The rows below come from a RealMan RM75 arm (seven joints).
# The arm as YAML. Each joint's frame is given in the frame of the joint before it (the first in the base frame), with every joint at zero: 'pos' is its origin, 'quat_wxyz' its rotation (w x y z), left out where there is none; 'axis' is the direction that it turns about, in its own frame. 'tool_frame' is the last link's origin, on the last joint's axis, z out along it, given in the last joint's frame.
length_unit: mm
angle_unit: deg
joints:
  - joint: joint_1
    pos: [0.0, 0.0, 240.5]
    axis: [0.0, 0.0, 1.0]
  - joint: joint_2
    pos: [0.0, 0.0, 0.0]
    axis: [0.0, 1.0, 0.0]
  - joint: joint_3
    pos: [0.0, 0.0, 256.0]
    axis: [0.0, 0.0, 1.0]
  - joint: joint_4
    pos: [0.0, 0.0, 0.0]
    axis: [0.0, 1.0, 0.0]
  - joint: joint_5
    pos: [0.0, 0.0, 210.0]
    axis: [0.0, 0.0, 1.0]
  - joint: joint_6
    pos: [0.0, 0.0, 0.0]
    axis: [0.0, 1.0, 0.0]
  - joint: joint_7
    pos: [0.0, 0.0, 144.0]
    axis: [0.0, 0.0, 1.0]
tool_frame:
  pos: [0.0, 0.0, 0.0]
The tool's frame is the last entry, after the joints.
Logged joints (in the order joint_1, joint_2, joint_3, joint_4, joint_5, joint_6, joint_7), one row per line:
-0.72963, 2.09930, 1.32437, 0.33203, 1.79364, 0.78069, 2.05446
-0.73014, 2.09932, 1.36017, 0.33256, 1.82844, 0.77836, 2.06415
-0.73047, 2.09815, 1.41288, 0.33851, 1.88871, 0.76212, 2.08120
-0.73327, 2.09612, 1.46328, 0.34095, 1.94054, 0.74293, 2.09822
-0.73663, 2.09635, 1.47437, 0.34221, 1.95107, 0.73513, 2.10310
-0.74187, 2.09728, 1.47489, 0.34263, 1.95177, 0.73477, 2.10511
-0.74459, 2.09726, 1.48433, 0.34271, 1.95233, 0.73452, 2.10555
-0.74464, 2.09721, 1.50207, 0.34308, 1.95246, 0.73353, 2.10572
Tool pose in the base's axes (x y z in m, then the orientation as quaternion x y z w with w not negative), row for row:
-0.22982, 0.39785, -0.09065, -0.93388, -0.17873, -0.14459, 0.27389
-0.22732, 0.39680, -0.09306, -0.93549, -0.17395, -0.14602, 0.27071
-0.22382, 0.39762, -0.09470, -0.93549, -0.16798, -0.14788, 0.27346
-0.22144, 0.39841, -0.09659, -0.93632, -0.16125, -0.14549, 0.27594
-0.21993, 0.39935, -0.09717, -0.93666, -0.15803, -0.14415, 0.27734
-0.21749, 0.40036, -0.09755, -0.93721, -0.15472, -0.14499, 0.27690
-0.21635, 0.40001, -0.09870, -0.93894, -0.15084, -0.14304, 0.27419
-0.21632, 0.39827, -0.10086, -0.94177, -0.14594, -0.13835, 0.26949
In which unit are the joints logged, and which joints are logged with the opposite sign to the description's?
The joints are logged in radians. Opposite sign: joint_2, joint_5, joint_6.
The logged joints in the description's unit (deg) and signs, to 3 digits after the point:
-41.805, -120.281, 75.881, 19.024, -102.768, -44.730, 117.712
-41.834, -120.282, 77.932, 19.054, -104.762, -44.597, 118.267
-41.853, -120.215, 80.952, 19.395, -108.215, -43.666, 119.244
-42.013, -120.099, 83.840, 19.535, -111.185, -42.567, 120.219
-42.206, -120.112, 84.475, 19.607, -111.788, -42.120, 120.499
-42.506, -120.165, 84.505, 19.631, -111.828, -42.099, 120.614
-42.662, -120.164, 85.046, 19.636, -111.860, -42.085, 120.639
-42.665, -120.161, 86.062, 19.657, -111.868, -42.028, 120.649

